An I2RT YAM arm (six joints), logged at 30 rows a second.
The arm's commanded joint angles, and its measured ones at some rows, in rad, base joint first. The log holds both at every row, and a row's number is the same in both.
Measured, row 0: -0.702 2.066 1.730 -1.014 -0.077 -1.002
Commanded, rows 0 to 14: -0.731 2.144 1.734 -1.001 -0.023 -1.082; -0.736 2.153 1.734 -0.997 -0.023 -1.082; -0.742 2.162 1.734 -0.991 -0.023 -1.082; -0.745 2.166 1.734 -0.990 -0.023 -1.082; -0.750 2.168 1.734 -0.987 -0.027 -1.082; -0.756 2.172 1.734 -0.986 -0.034 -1.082; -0.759 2.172 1.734 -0.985 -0.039 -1.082; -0.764 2.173 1.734 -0.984 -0.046 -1.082; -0.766 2.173 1.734 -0.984 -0.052 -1.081; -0.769 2.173 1.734 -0.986 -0.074 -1.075; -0.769 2.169 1.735 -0.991 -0.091 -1.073; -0.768 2.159 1.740 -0.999 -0.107 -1.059; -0.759 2.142 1.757 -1.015 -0.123 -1.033; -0.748 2.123 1.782 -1.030 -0.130 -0.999; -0.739 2.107 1.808 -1.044 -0.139 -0.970
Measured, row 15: -0.767 2.178 1.731 -1.008 -0.067 -1.055
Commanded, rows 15 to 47: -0.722 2.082 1.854 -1.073 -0.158 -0.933; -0.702 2.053 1.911 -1.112 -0.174 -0.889; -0.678 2.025 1.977 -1.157 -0.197 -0.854; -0.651 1.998 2.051 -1.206 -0.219 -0.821; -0.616 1.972 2.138 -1.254 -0.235 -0.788; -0.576 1.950 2.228 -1.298 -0.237 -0.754; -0.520 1.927 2.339 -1.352 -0.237 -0.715; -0.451 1.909 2.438 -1.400 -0.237 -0.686; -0.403 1.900 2.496 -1.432 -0.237 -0.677; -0.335 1.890 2.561 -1.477 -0.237 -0.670; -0.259 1.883 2.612 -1.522 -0.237 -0.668; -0.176 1.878 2.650 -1.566 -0.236 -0.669; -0.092 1.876 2.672 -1.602 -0.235 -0.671; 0.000 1.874 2.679 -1.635 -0.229 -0.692; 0.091 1.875 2.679 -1.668 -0.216 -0.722; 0.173 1.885 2.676 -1.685 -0.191 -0.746; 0.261 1.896 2.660 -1.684 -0.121 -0.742; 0.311 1.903 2.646 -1.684 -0.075 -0.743; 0.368 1.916 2.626 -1.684 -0.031 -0.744; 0.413 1.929 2.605 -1.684 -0.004 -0.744; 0.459 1.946 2.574 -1.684 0.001 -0.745; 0.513 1.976 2.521 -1.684 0.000 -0.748; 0.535 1.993 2.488 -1.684 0.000 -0.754; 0.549 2.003 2.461 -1.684 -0.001 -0.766; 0.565 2.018 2.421 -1.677 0.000 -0.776; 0.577 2.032 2.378 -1.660 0.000 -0.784; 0.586 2.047 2.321 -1.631 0.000 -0.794; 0.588 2.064 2.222 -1.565 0.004 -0.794; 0.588 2.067 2.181 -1.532 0.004 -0.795; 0.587 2.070 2.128 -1.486 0.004 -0.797; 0.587 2.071 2.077 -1.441 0.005 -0.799; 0.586 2.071 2.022 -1.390 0.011 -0.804; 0.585 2.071 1.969 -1.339 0.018 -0.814
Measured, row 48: 0.593 2.065 2.118 -1.441 -0.014 -0.780
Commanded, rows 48 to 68: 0.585 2.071 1.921 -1.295 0.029 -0.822; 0.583 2.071 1.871 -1.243 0.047 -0.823; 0.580 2.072 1.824 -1.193 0.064 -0.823; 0.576 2.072 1.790 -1.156 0.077 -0.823; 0.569 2.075 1.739 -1.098 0.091 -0.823; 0.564 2.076 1.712 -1.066 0.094 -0.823; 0.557 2.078 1.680 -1.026 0.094 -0.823; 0.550 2.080 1.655 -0.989 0.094 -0.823; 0.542 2.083 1.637 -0.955 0.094 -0.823; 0.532 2.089 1.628 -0.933 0.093 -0.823; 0.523 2.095 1.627 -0.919 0.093 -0.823; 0.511 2.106 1.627 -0.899 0.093 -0.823; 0.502 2.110 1.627 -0.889 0.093 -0.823; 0.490 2.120 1.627 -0.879 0.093 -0.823; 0.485 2.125 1.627 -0.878 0.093 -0.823; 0.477 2.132 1.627 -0.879 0.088 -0.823; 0.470 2.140 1.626 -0.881 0.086 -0.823; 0.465 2.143 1.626 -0.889 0.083 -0.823; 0.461 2.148 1.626 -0.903 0.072 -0.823; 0.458 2.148 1.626 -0.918 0.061 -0.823; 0.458 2.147 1.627 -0.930 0.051 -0.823
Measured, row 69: 0.482 2.117 1.632 -0.893 0.072 -0.828
